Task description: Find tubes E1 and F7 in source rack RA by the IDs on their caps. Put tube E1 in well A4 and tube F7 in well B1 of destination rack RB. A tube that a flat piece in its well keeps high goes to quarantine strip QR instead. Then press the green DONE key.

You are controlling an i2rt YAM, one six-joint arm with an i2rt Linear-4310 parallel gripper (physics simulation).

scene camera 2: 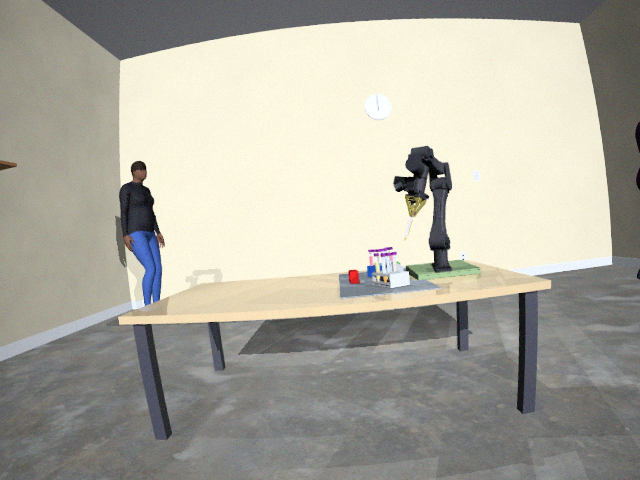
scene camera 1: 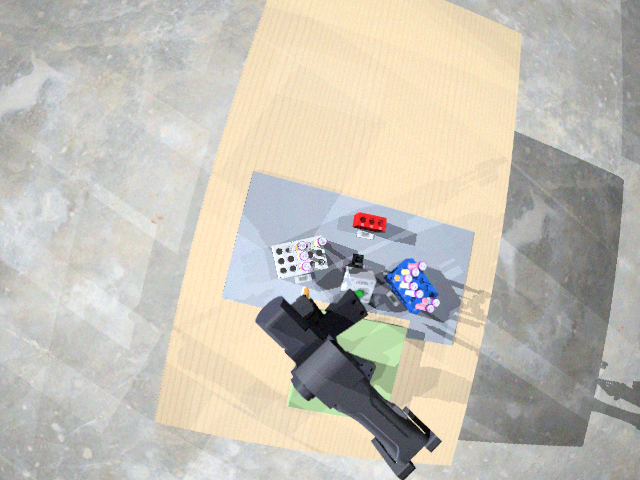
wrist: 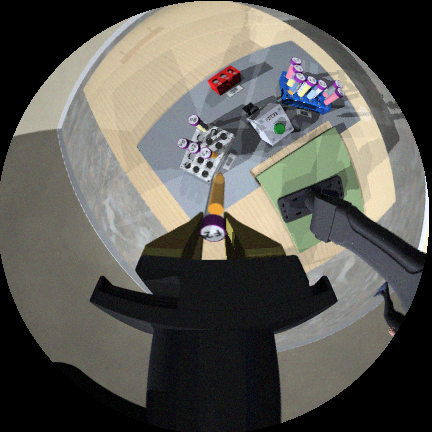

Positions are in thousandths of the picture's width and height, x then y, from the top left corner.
Labels:
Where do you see a device with green button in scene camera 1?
566,586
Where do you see a device with green button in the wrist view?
At 626,284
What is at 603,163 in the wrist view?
A grey mat.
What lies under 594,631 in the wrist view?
My gripper.

